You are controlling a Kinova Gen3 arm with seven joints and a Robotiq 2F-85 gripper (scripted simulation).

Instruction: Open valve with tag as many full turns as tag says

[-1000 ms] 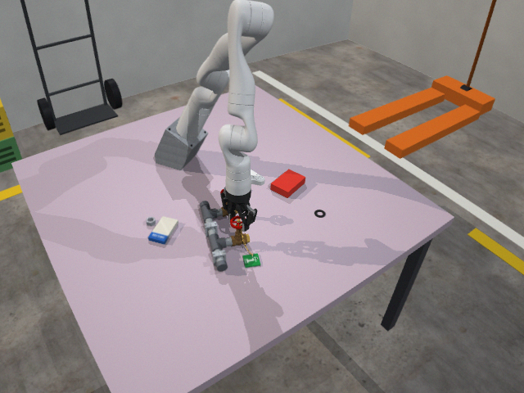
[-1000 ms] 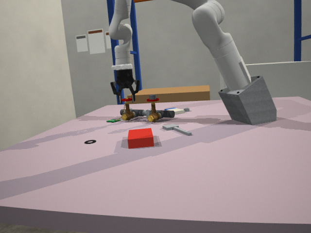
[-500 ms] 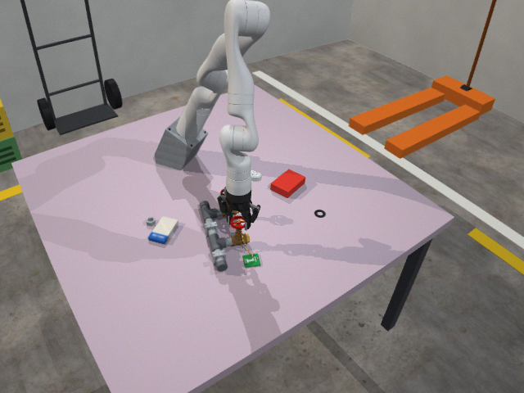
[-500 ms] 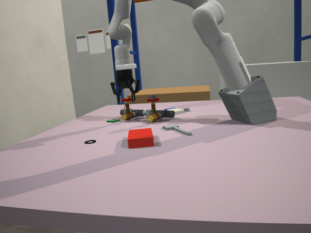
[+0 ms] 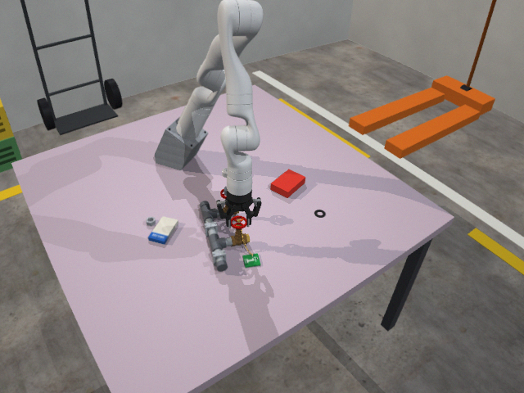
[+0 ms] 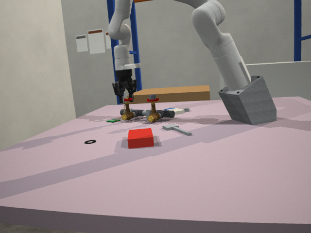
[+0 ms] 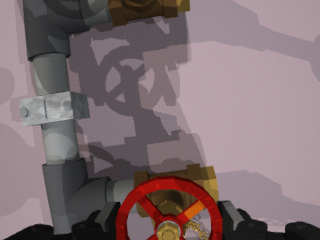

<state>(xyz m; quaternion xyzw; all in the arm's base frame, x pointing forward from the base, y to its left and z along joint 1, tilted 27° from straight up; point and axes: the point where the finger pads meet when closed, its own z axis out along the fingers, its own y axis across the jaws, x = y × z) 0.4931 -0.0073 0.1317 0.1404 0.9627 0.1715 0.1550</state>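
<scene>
Now: the green tag 10 cm below my hand, 8 cm ahead of it and 2 cm to the left of it. Round my hand: grey nut: 26 cm to the right, 20 cm behind, 10 cm below; then grey hammer-shaped tool: 29 cm behind, 12 cm to the left, 10 cm below; then blue box: 22 cm to the right, 15 cm behind, 10 cm below.
</scene>
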